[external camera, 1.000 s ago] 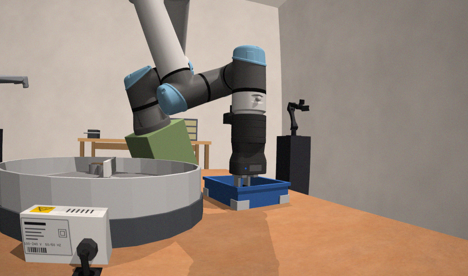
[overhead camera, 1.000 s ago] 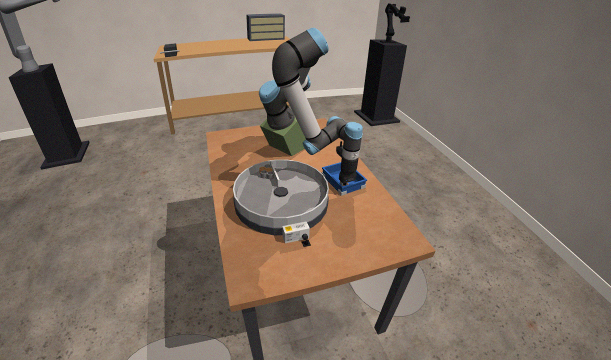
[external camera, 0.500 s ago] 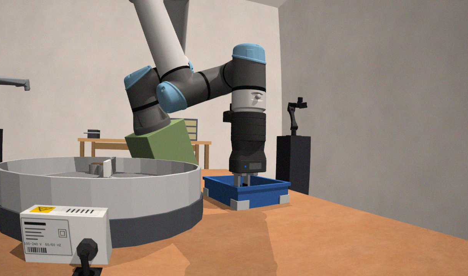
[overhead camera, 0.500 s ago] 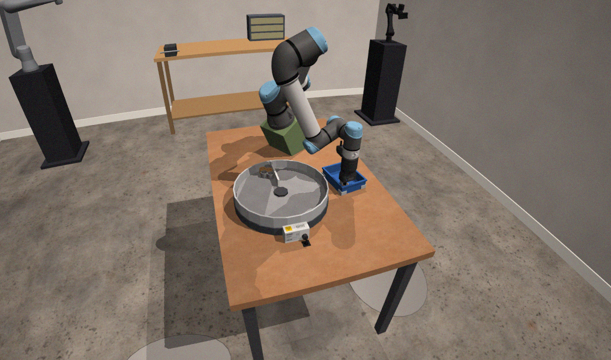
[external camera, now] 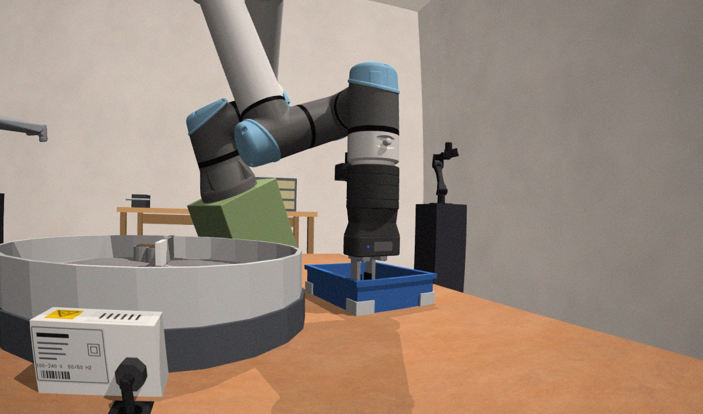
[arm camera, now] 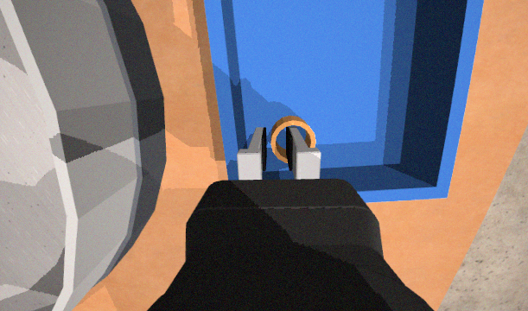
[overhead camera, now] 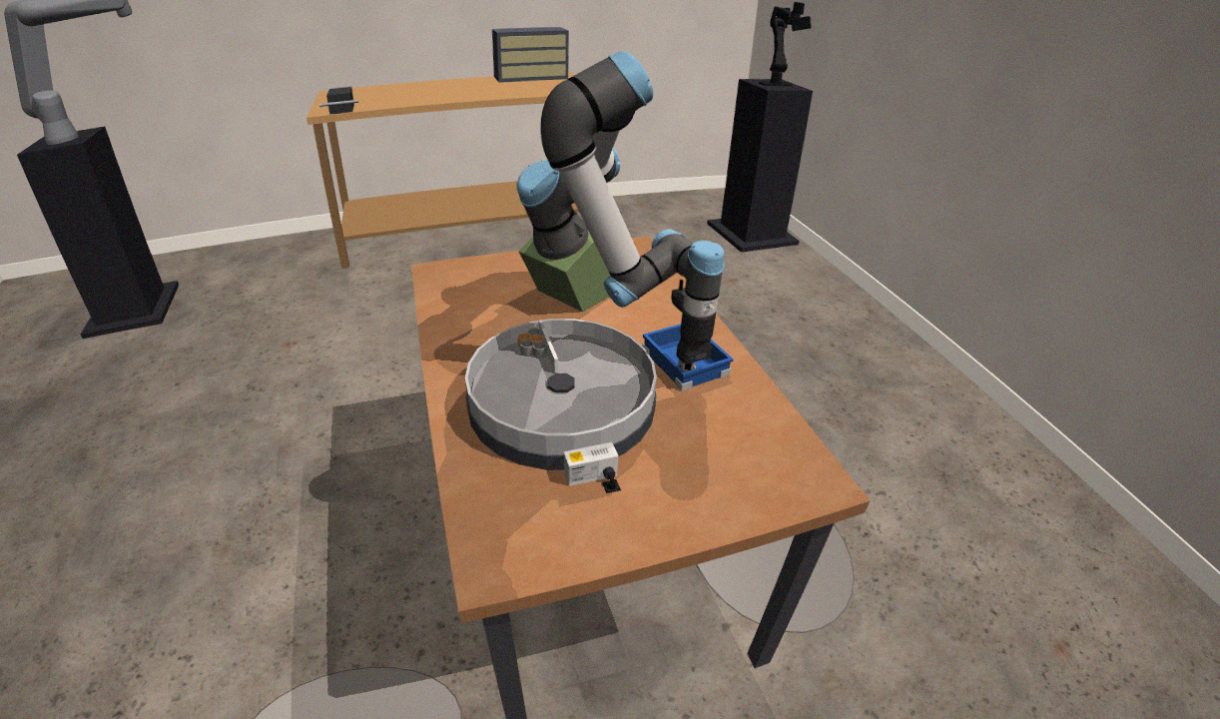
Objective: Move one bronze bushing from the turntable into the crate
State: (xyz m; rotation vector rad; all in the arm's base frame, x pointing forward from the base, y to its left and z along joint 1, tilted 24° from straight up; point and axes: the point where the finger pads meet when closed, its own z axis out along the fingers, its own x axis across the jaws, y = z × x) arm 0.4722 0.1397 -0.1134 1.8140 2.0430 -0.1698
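Now: hand 6 cm past the blue crate, 3 cm to the right of it and 1 cm above it. Round my hand: grey turntable (1 cm behind, 31 cm to the right, 2 cm above).
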